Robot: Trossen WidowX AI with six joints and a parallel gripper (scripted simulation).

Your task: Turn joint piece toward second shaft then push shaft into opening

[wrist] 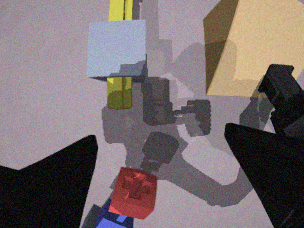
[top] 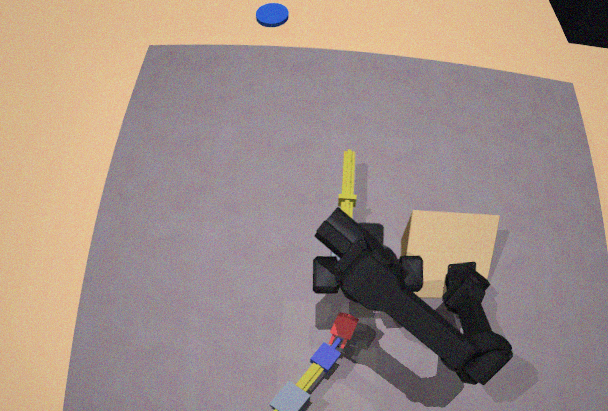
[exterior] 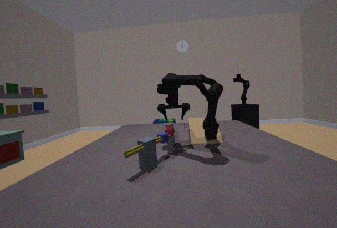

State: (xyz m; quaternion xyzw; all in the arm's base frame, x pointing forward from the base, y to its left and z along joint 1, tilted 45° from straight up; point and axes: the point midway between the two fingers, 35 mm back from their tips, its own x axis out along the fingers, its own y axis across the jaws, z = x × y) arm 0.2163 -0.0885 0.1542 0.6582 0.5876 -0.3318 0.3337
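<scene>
The red joint piece lies 8 cm to the left of my gripper tip, 4 cm below it and 3 cm ahead of it.
</scene>
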